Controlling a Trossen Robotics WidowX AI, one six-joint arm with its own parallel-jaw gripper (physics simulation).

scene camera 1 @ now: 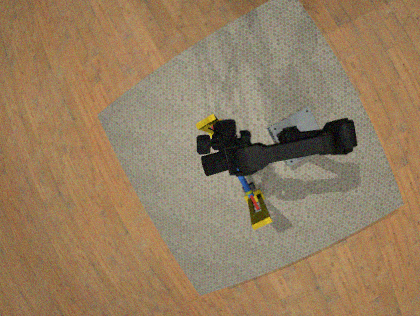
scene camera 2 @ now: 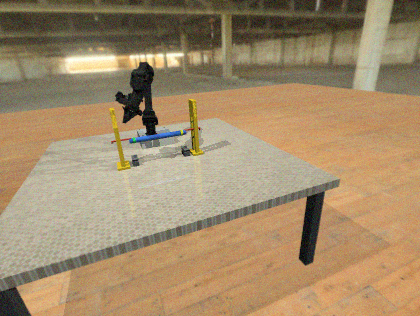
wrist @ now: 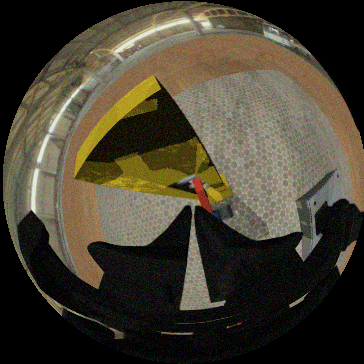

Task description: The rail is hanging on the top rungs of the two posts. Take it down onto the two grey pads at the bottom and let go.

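Where they show: gripper, between the fingertips: (scene camera 2: 123,123) (wrist: 191,209); arm's base, origin of its link: (scene camera 1: 285,136) (scene camera 2: 151,134) (wrist: 321,217).
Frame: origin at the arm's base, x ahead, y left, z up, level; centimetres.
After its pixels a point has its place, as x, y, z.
Observation:
The rail is a blue bar (scene camera 1: 243,183) @(26.9, 5.9, 6.9) (scene camera 2: 162,135) @(27.3, 0.0, 6.2) with green and yellow bands and thin red ends (scene camera 1: 255,202) @(27.1, 15.8, 7.0) (scene camera 2: 194,129) (wrist: 201,192) @(24.3, -20.0, 7.0). It spans two yellow posts, the left post (scene camera 2: 118,142) @(27.9, -22.1, 6.9) and the right post (scene camera 2: 194,120) @(30.8, 17.3, 12.2) in scene camera 2, well above the table. Two small grey pads, the left pad (scene camera 2: 135,161) @(27.5, -15.9, -4.8) and the right pad (scene camera 2: 185,151) @(29.7, 11.0, -4.5), sit low by the post feet. My gripper (scene camera 2: 125,121) @(24.1, -17.5, 15.0) (wrist: 191,209) @(24.1, -17.5, 15.0) is shut and empty, above the rail. In the wrist view its right finger hides most of the blue bar. The arm hides the fingers in scene camera 1.
One yellow post (scene camera 1: 260,217) @(27.2, 17.2, 19.7) leans wide in scene camera 1; the other post (scene camera 1: 206,123) @(24.5, -21.0, 22.5) is partly covered by the arm. The arm's grey base plate (scene camera 1: 303,118) @(-11.4, -2.4, -0.1) (wrist: 310,207) @(3.9, -5.6, 0.4) lies on the hexagon-patterned table (scene camera 1: 165,125) @(45.8, -38.8, -7.5) (scene camera 2: 225,185) @(69.3, 13.2, -7.4). Shadows fall across the table.

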